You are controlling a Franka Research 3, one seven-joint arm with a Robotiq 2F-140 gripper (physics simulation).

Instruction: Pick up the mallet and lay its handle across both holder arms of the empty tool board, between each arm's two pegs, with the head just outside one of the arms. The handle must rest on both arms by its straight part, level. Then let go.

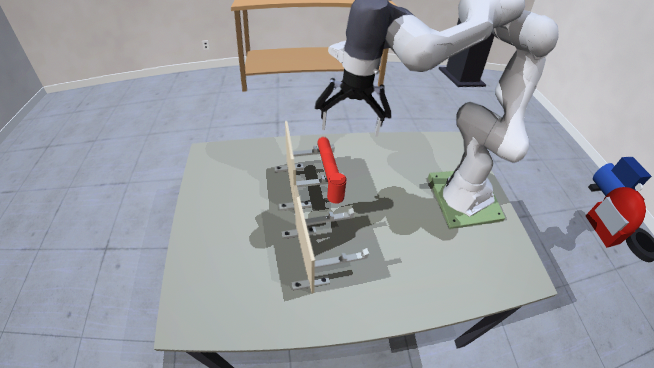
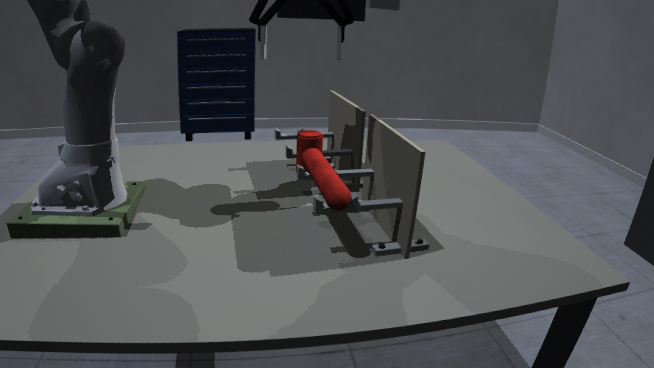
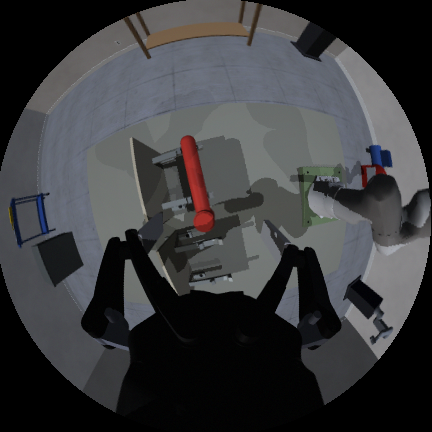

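Note:
The red mallet point(image 1: 328, 159) point(image 2: 326, 177) point(image 3: 196, 175) lies with its handle across both arms of the occupied tool board point(image 1: 289, 150) point(image 2: 395, 172) point(image 3: 141, 180). Its head point(image 1: 336, 190) point(image 2: 309, 145) point(image 3: 204, 220) is at the end toward the empty tool board point(image 1: 305, 240) point(image 2: 346, 117) point(image 3: 171, 262), just outside that arm. The empty board's two holder arms, one point(image 1: 327, 219) point(image 3: 200, 244) nearer the mallet and one point(image 1: 340, 259) point(image 3: 211, 278) farther away, carry nothing. My gripper point(image 1: 351, 128) point(image 2: 301, 56) point(image 3: 212, 225) is open and empty, high above the table, pointing down.
Both boards stand upright in line on the table point(image 1: 225, 310) point(image 2: 150, 300) point(image 3: 112, 165), their arms toward the robot's side. The green robot base plate point(image 1: 475, 220) point(image 2: 65, 229) point(image 3: 305, 200) is bolted at that side. A wooden shelf unit point(image 1: 240, 50) stands on the floor behind.

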